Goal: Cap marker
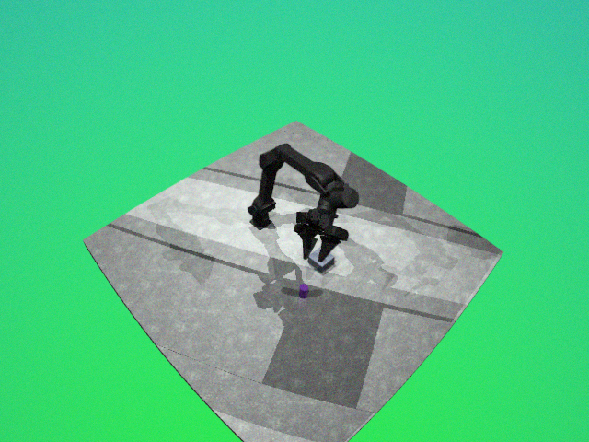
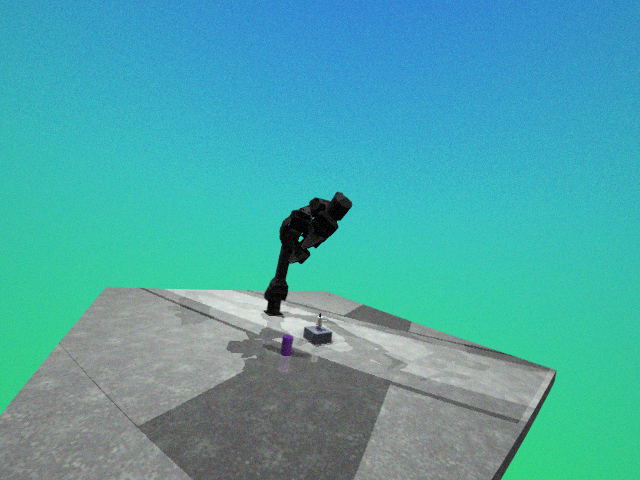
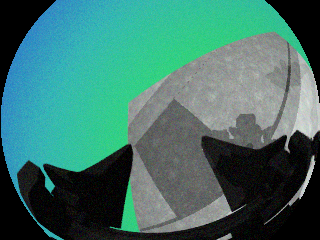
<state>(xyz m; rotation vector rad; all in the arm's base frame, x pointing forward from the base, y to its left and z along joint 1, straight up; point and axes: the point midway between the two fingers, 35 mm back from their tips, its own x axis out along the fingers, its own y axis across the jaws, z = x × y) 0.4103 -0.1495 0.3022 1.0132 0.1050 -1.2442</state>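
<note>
Now: gripper tip 6 cm past the purple cap, 5 cm to the right of it and 26 cm above it. The rest, counted from my gripper tip: holder block (12 cm behind, 20 cm to the left, 27 cm below).
</note>
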